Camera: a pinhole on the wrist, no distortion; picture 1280 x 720 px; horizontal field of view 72.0 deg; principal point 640.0 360.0 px. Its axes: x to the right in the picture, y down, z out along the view. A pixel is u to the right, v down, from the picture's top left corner.
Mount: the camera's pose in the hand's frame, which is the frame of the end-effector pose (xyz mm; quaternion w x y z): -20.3 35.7 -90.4 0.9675 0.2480 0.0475 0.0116
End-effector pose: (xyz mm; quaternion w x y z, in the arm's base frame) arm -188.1 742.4 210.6 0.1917 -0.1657 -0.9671 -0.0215
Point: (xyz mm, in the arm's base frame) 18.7 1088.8 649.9
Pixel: behind the camera
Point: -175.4 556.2 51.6
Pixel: 201 114
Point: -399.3 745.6 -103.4
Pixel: 722 626
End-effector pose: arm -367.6 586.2 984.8 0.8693 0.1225 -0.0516 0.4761
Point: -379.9 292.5 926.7
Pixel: outside the picture
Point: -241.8 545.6 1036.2
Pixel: 826 110
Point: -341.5 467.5 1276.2
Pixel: 548 660
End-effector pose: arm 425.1 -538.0 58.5 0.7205 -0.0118 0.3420 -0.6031
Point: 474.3 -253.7 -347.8
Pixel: behind the camera
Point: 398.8 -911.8 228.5
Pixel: 1079 294
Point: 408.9 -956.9 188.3
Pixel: 1208 310
